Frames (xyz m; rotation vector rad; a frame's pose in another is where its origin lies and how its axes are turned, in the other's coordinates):
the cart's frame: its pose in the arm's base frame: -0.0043 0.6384 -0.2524 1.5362 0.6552 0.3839
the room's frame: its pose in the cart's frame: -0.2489 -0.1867 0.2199 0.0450 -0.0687 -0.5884
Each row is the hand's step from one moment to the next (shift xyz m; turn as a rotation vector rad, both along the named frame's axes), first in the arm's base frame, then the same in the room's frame.
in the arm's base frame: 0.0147 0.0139 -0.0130 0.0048 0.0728 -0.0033
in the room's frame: 0.0236 0.0037 -0.0024 0.0381 0.0231 -0.0579
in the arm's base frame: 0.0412 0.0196 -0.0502 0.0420 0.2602 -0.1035
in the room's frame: 0.0667 -0.0056 0.0108 0.2125 0.0307 -0.1846
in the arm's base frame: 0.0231 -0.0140 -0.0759 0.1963 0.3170 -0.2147
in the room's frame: 0.0583 -0.0458 0.0315 0.4030 0.0608 -0.1378
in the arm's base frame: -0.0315 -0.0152 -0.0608 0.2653 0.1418 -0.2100
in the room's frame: 0.0159 -0.0683 0.0014 0.3603 0.0518 0.0454
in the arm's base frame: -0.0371 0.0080 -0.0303 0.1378 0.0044 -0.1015
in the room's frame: 0.0026 -0.0422 -0.0239 0.1506 0.0109 0.0807
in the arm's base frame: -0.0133 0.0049 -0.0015 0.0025 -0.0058 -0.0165
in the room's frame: -0.0045 -0.0077 -0.0112 0.0100 -0.0123 0.0078
